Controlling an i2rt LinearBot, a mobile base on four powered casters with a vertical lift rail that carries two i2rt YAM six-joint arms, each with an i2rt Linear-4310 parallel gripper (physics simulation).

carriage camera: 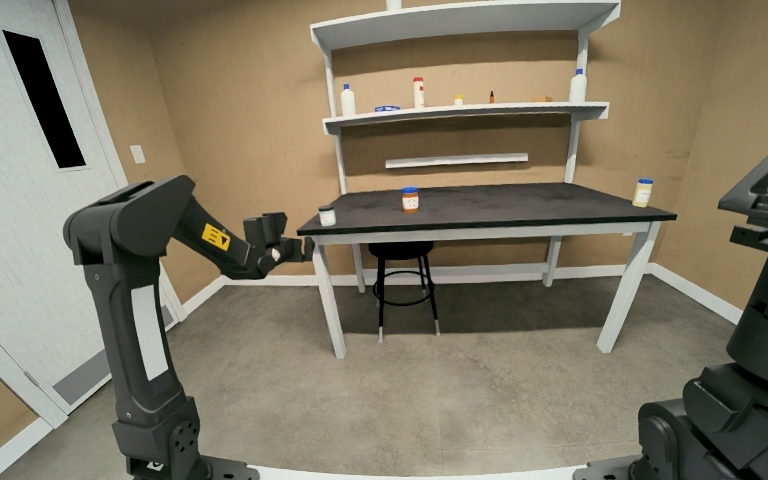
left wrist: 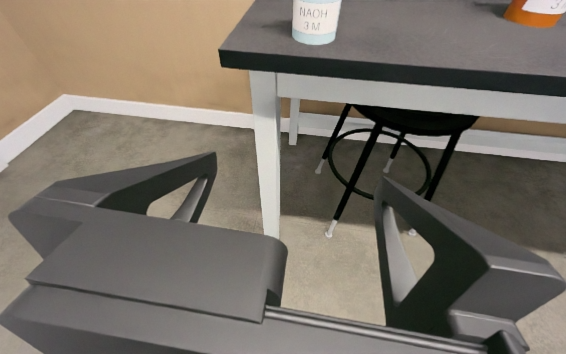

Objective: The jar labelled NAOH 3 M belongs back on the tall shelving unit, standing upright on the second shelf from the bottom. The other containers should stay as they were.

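Frame: origin at the left arm's base, x back, y right, z up, level; metres.
Where they show: left gripper, fingertip midpoint: [carriage camera: 299, 244] [left wrist: 295, 172].
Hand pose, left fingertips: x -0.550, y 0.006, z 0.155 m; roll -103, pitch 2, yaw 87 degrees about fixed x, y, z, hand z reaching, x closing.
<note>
Each offset is from my left fingertips to the top centre of the thing. "spot": to the spot under its first point.
The NAOH 3 M jar {dx -0.285, dy +0.009, dz +0.044 m} [carriage camera: 327, 216] [left wrist: 316, 22], pale blue with a white label and dark lid, stands upright on the black bench top [carriage camera: 509, 210] [left wrist: 425, 50], near its left front corner; its lid is cut off in the left wrist view. My left gripper [carriage camera: 294, 233] [left wrist: 295, 172] is open and empty, in front of the bench's left corner; the jar shows beyond the fingertips, apart from them. My right gripper [carriage camera: 726, 220] is open, partly cut off by the picture's right edge. No freestanding tall shelving unit shows in either view.
An orange jar {dx -0.399, dy +0.358, dz +0.072 m} [carriage camera: 410, 200] [left wrist: 537, 12] and a pale yellow jar {dx -0.293, dy +1.379, dz +0.084 m} [carriage camera: 642, 193] stand on the bench. The bench's lower shelf {spot: dx -0.756, dy +0.726, dz +0.410 m} [carriage camera: 470, 111] holds several containers; an upper shelf [carriage camera: 470, 25] is above it. A black stool {dx -0.563, dy +0.302, dz -0.231 m} [carriage camera: 400, 250] [left wrist: 415, 122] stands underneath. A door [carriage camera: 33, 226] is at left.
</note>
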